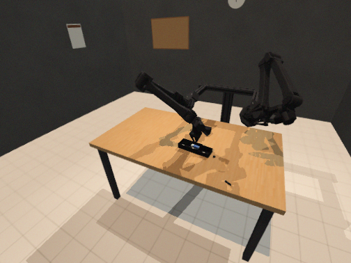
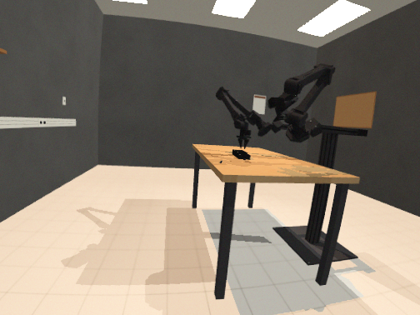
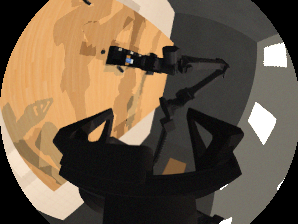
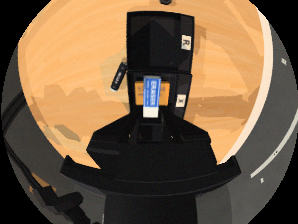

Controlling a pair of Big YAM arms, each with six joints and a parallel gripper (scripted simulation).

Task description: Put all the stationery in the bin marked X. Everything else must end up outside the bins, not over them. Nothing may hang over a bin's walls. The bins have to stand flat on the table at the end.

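Right now the blue item is 5 cm below my right hand and 1 cm to the right of it. The rest, counted from my right hand: orange item 6 cm below; black bin unit 5 cm below, 1 cm ahead.
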